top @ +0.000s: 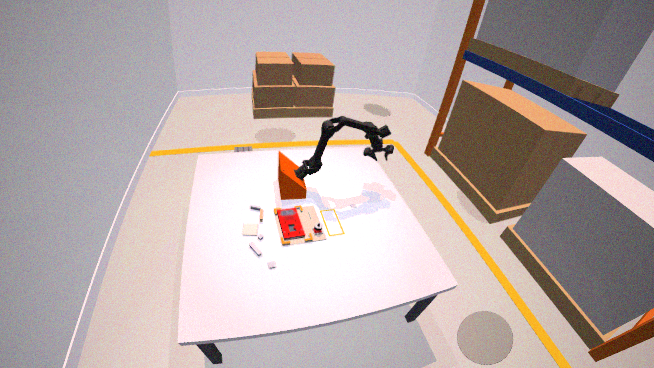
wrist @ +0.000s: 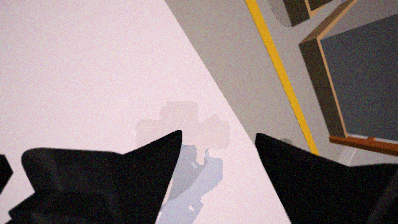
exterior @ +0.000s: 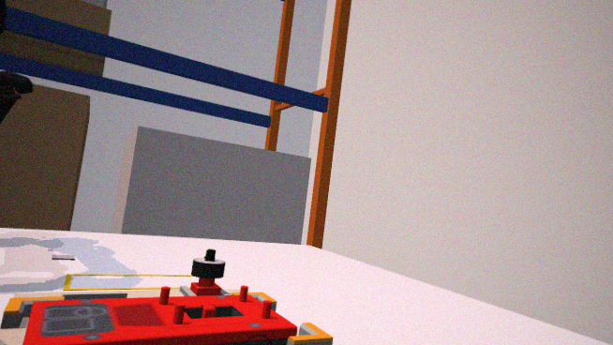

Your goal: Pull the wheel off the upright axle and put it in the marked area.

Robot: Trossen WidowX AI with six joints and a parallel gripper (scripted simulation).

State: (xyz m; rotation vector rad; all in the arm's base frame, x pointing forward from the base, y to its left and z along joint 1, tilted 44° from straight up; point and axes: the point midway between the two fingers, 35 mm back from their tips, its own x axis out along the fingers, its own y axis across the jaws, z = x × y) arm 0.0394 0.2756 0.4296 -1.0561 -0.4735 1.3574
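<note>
The dark wheel lies 30 cm ahead of my gripper tip, 50 cm to the right of it and 15 cm below it.
</note>
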